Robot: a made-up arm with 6 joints.
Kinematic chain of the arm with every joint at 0, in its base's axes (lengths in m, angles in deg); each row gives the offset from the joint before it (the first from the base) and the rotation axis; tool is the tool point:
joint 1: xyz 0 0 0.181 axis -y
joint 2: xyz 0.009 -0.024 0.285 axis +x
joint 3: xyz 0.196 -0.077 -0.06 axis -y
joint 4: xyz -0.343 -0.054 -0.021 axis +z
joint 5: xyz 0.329 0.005 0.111 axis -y
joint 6: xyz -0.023 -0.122 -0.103 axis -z
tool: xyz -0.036 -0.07 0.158
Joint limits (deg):
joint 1: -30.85..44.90
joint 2: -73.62..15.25
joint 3: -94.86..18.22
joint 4: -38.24..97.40
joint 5: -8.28..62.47
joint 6: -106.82..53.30
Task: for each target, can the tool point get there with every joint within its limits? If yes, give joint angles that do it. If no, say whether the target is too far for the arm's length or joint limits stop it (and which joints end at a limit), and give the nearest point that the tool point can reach.
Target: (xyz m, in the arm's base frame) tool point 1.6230 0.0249 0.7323
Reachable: no: too far | nearest point 0.7209 -0.0206 0.6651 | short by 0.906 m
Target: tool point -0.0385 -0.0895 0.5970
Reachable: yes | joints 31.76 -1.96 8.37 40.11 51.58 -69.78
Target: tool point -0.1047 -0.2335 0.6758
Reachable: yes | joints 20.43 -40.08 -3.62 -4.69 34.80 37.71
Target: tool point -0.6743 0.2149 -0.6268
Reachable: no: joint limits stop it (at a limit: joint 1, joint 3, joint 4, joint 6) | nearest point -0.1050 0.1176 0.1597 | short by 0.976 m
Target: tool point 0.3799 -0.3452 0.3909
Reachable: yes | joints -21.77 0.79 -59.84 1.27 35.58 -23.55
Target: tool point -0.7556 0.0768 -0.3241
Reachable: no: joint limits stop it (at a limit: joint 1, joint 3, joint 4, joint 6) | nearest point -0.1505 0.1259 0.2036 | short by 0.804 m
